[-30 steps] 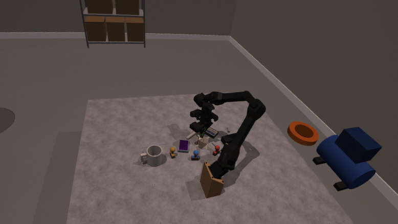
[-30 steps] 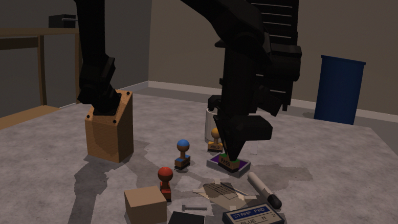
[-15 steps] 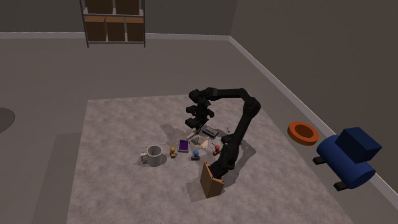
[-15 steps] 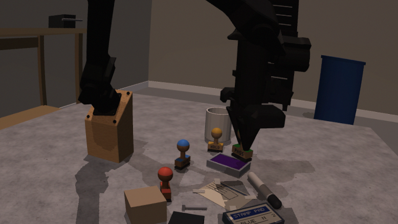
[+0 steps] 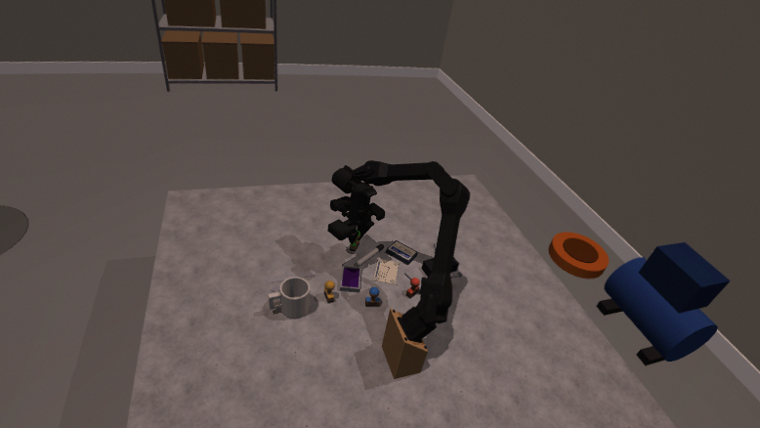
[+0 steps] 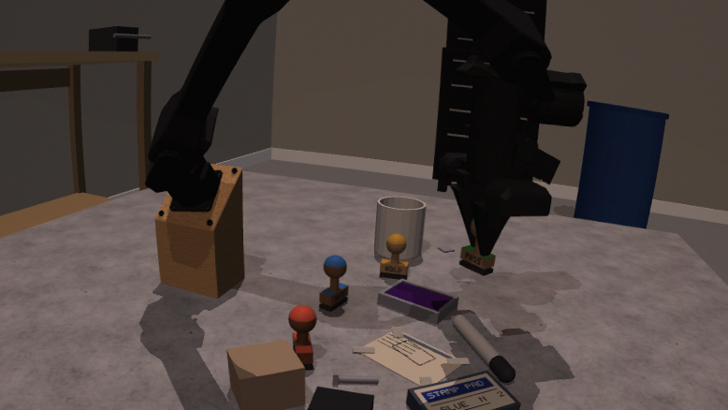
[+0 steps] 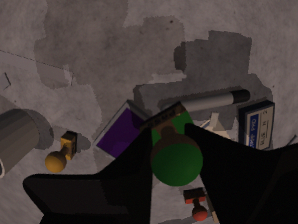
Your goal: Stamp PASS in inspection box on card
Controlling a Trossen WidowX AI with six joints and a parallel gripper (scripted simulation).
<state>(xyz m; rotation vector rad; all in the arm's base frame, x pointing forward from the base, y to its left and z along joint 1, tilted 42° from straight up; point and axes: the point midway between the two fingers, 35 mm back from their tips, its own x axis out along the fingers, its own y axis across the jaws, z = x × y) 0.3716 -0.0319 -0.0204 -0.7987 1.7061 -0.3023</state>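
My gripper tip is 7 cm past the ink pad, 3 cm to the right of it and 9 cm above it. Round my gripper tip: green-knobbed pass stamp right at my gripper tip; marker 2 cm ahead, 9 cm to the right, 9 cm below; beige inspection card 7 cm behind, 9 cm to the right, 10 cm below.
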